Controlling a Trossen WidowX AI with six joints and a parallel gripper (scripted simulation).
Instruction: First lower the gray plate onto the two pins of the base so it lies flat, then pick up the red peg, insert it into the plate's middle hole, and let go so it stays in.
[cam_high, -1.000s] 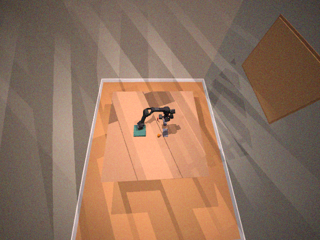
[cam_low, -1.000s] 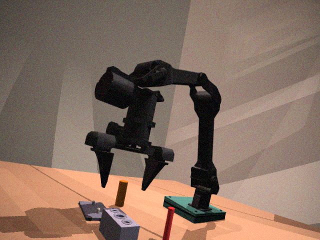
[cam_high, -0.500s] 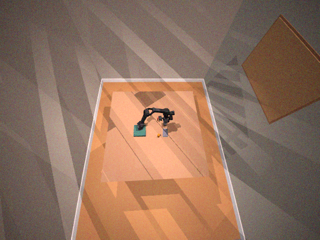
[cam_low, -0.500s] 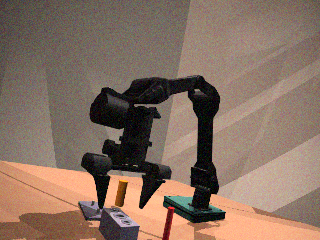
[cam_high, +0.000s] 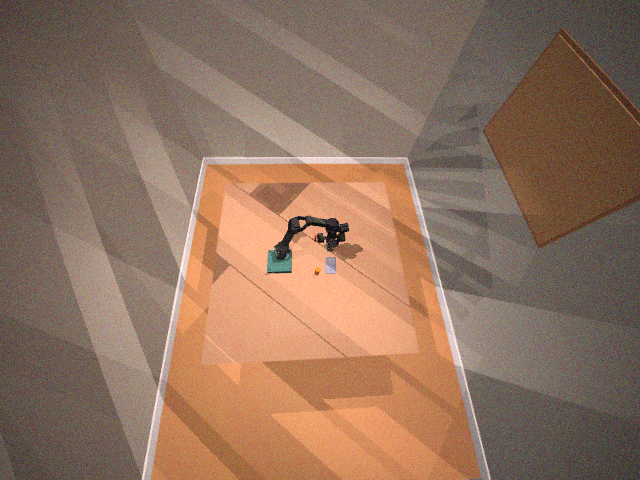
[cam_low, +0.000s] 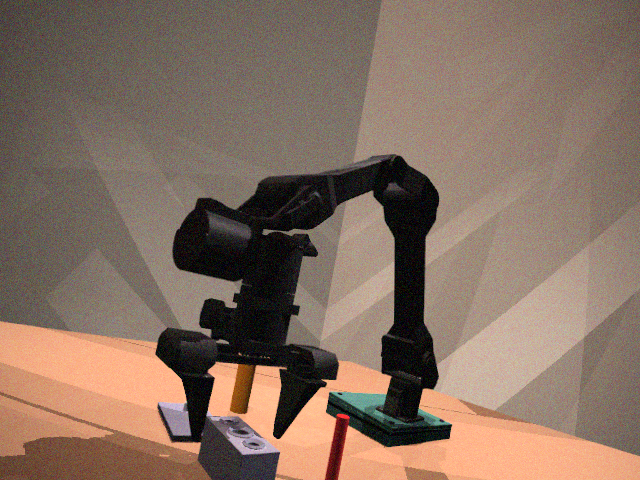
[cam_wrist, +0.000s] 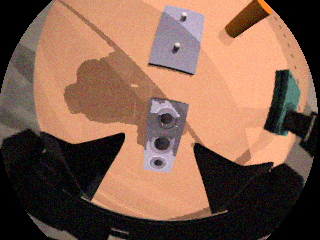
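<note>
Now: the gray plate 1 cm below my gripper tip. From my gripper tip the other things lie so: orange cylinder 19 cm to the right, 14 cm behind; then red peg 9 cm behind, 5 cm to the left.
</note>
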